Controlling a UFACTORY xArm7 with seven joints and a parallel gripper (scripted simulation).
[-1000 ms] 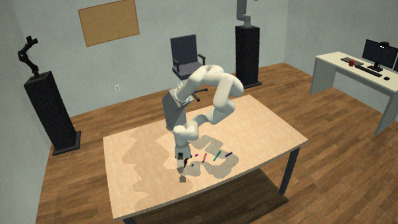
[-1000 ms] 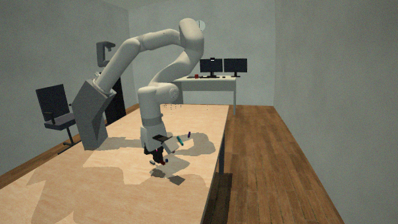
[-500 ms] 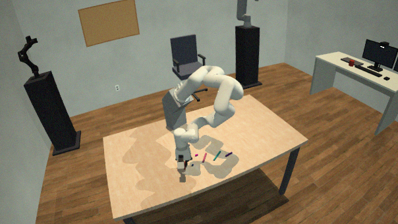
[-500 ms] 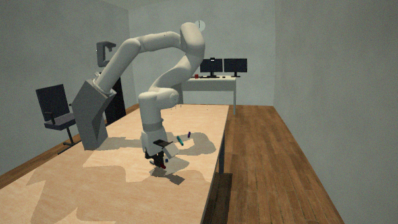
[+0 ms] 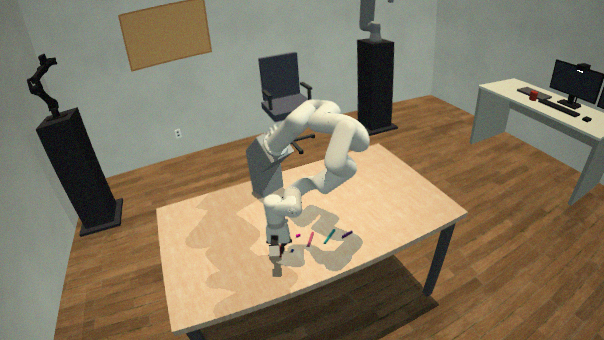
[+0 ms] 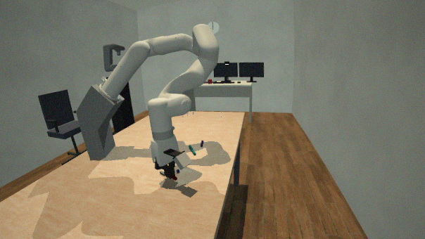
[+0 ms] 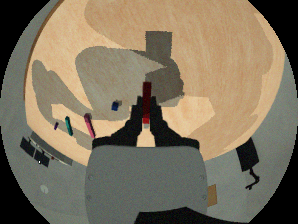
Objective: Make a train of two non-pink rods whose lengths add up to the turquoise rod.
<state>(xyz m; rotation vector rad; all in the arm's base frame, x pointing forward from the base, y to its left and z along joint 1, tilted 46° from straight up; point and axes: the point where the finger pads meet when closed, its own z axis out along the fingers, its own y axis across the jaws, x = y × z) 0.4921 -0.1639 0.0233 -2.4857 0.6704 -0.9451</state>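
The red rod is 2 cm below my hand. Round my hand: tiny blue rod (1 cm ahead, 5 cm to the left, 3 cm below); then magenta rod (7 cm behind, 11 cm to the left, 3 cm below); then grey rod (5 cm behind, 2 cm to the left, 3 cm below).
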